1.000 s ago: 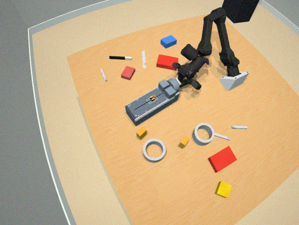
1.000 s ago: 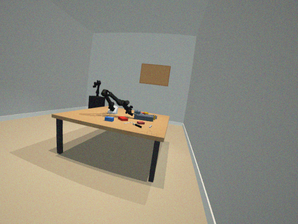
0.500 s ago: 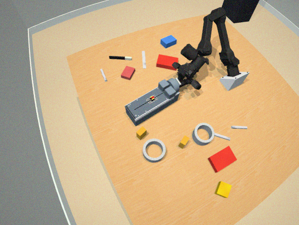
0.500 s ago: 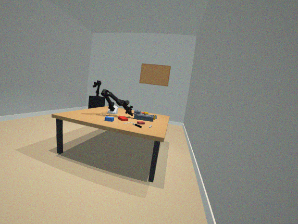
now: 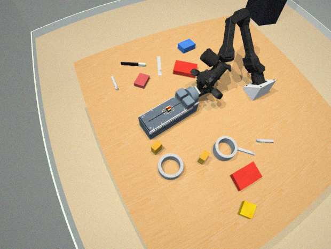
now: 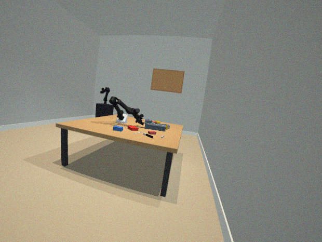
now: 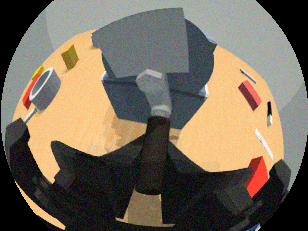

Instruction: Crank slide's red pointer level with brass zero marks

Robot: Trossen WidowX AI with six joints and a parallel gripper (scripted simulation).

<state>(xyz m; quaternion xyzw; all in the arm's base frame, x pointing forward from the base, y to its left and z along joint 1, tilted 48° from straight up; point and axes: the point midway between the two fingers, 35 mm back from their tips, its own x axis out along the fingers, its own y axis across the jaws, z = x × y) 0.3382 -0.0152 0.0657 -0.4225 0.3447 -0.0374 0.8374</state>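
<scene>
My gripper tip is now 3 cm below the dark crank handle and 2 cm past it. The rest, counted from my gripper tip: red block 20 cm to the right, 20 cm ahead, 2 cm below; red pointer 16 cm ahead, 5 cm above, 4 cm to the left; black marker 33 cm to the right, 19 cm ahead, 2 cm below.
</scene>
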